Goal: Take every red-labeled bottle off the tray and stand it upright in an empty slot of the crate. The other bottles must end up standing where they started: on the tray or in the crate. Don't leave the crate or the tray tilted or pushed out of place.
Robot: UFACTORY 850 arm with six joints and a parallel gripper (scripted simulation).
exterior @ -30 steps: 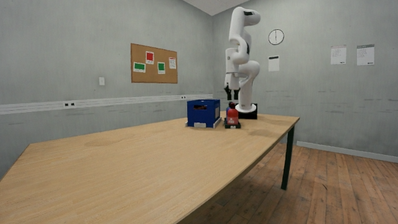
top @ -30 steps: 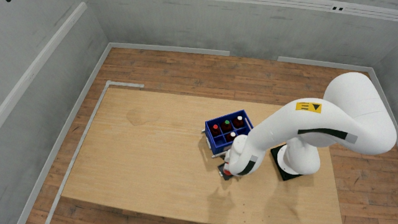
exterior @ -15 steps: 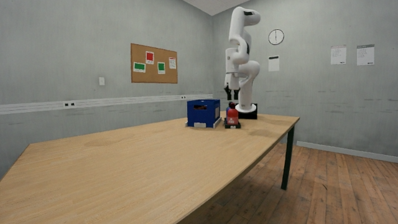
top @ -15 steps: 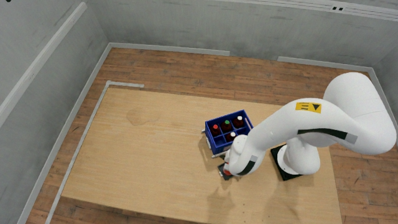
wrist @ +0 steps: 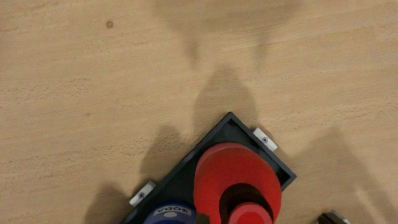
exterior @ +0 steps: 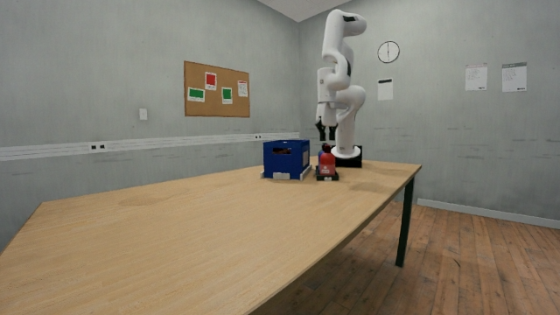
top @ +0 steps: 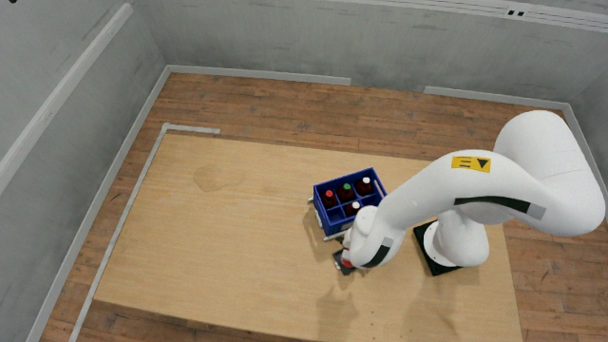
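The red-labeled bottle is 110 mm below my hand. The rest, counted from my hand: blue-labeled bottle 80 mm behind, 50 mm to the right, 110 mm below; then green-labeled bottle 150 mm behind, 90 mm to the right, 110 mm below; then dark tray 80 mm behind, 50 mm to the right, 180 mm below.
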